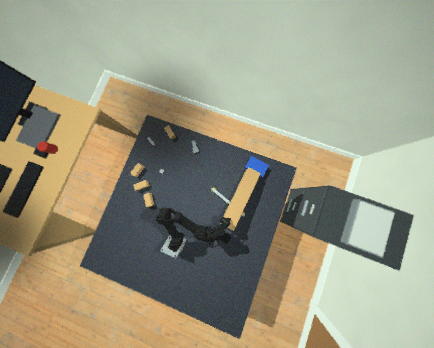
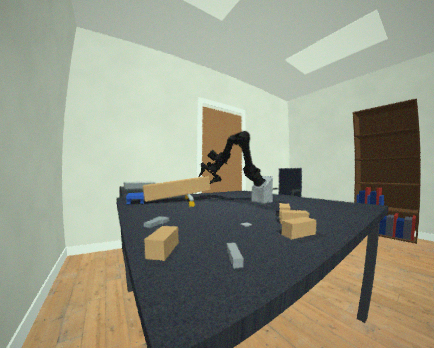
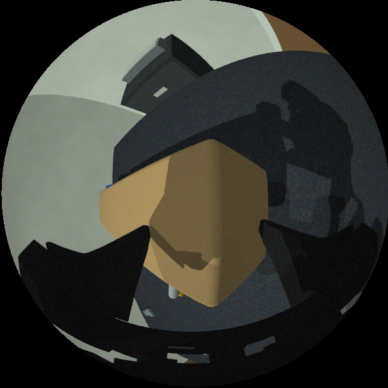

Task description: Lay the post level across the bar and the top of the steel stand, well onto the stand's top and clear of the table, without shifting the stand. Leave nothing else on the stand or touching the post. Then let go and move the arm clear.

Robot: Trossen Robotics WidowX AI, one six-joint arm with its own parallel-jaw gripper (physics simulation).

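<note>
The long wooden post [image 1: 243,192] [image 2: 175,188] [image 3: 200,200] is held at its near end in my gripper [image 1: 227,224] [image 2: 208,176] [image 3: 206,229], with one finger on each side. The post's far end overlaps a blue piece [image 1: 257,165] [image 2: 134,198], possibly the stand's top. I cannot tell whether it rests on it or is exactly level. A thin pale rod [image 1: 220,195] [image 2: 190,198] [image 3: 173,292] with a yellow tip, possibly the bar, crosses below the post near my gripper. Contact between rod and post is hidden.
Wooden blocks [image 1: 141,185] [image 2: 298,227] stand in a row left of the post, and another block [image 1: 170,132] [image 2: 161,243] stands at a table corner. Grey pieces [image 1: 195,146] [image 2: 156,221] lie nearby. A dark cabinet [image 1: 320,205] [image 3: 172,75] stands beyond the table edge.
</note>
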